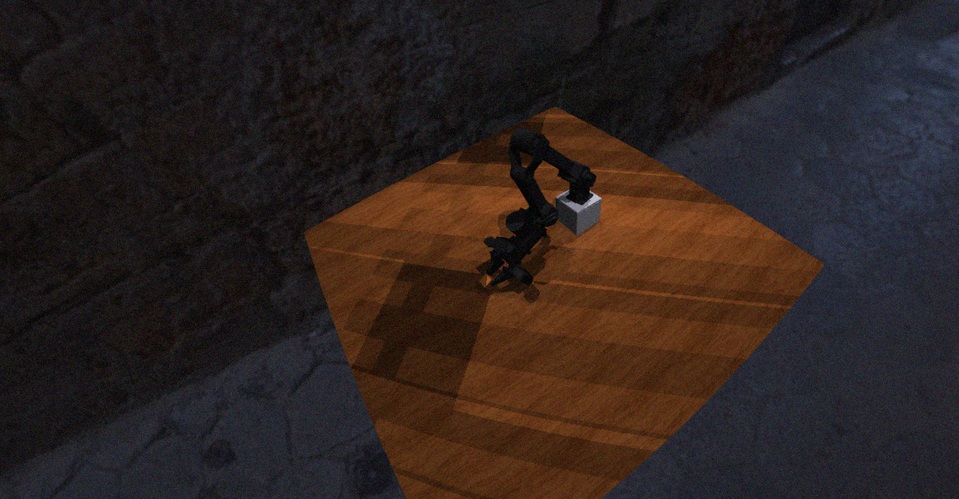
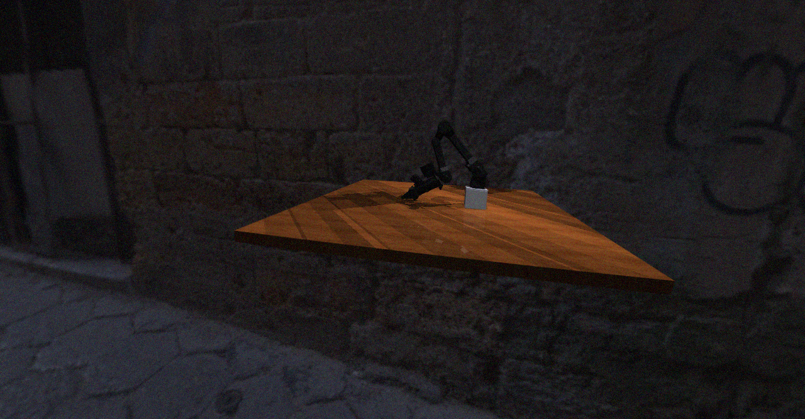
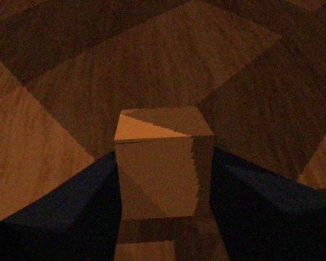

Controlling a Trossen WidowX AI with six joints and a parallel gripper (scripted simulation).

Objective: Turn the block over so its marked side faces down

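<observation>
Right now the brown block is 1 cm below my gripper tip.
</observation>
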